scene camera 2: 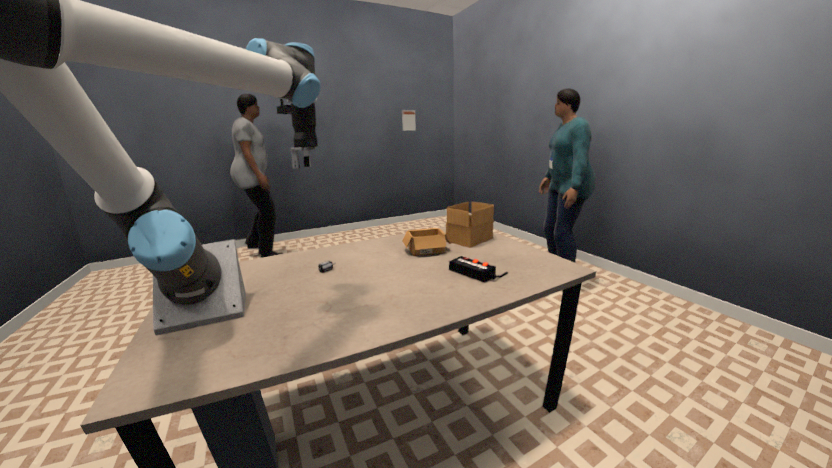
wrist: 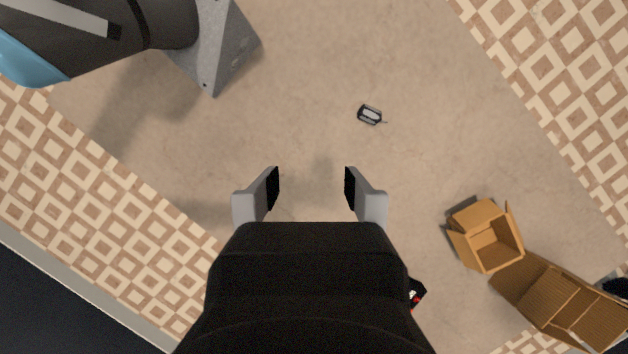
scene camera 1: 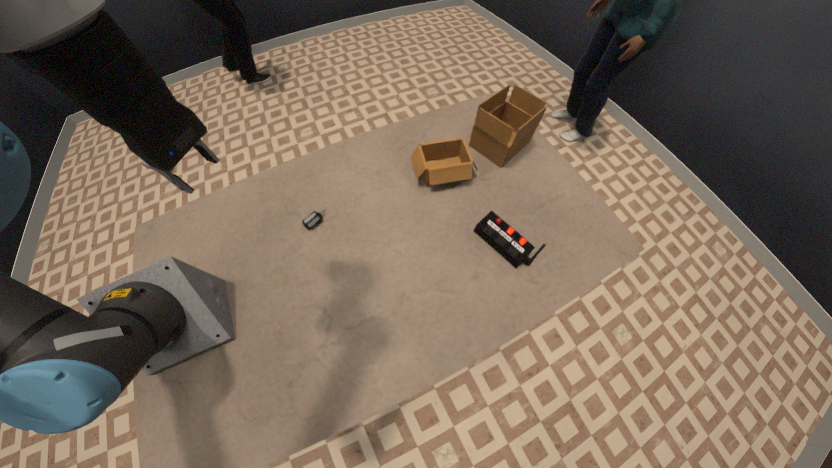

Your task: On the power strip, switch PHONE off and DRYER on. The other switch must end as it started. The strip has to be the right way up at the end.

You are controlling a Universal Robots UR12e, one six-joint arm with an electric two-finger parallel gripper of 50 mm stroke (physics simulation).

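Frame: origin at the arm's base, x ahead, y left, z up, level; metres.
Seen in the pictures: gripper, between the fingertips: (scene camera 2: pixel 302 167) (wrist: pixel 311 179) (scene camera 1: pixel 201 174); arm's base, origin of its link: (scene camera 2: pixel 190 276) (scene camera 1: pixel 145 316).
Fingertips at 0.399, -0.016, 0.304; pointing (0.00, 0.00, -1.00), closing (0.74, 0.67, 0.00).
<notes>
Offsets run from my fingertips to a thing's middle, as dx, dy, dz. "*": to the spot under its first point.
The black power strip (scene camera 1: pixel 503 237) (scene camera 2: pixel 472 269) (wrist: pixel 420 289) lies on the table with its labels and three red switches facing up. In the first scene view, the switch farthest from the cord end {* +0.560, -0.149, -0.386} (scene camera 1: pixel 498 220) looks darker; the middle switch {* +0.570, -0.196, -0.387} (scene camera 1: pixel 510 231) and the one nearest the cord {* +0.583, -0.237, -0.386} (scene camera 1: pixel 522 240) glow bright orange-red. The label words are too small to read. In the wrist view the gripper body hides most of the strip. My gripper (scene camera 1: pixel 203 174) (scene camera 2: pixel 301 166) (wrist: pixel 311 179) is open and empty, pointing down high above the table, well away from the strip.
A small open cardboard box {+0.535, +0.125, -0.387} (scene camera 1: pixel 446 168) (scene camera 2: pixel 427 243) (wrist: pixel 465 247) and a taller one {+0.804, +0.135, -0.344} (scene camera 1: pixel 494 142) (scene camera 2: pixel 470 228) (wrist: pixel 545 292) stand behind the strip. A small dark grey object {+0.075, +0.142, -0.415} (scene camera 1: pixel 312 220) (scene camera 2: pixel 325 266) (wrist: pixel 369 115) lies nearer the arm's base. Two people stand beyond the table.
</notes>
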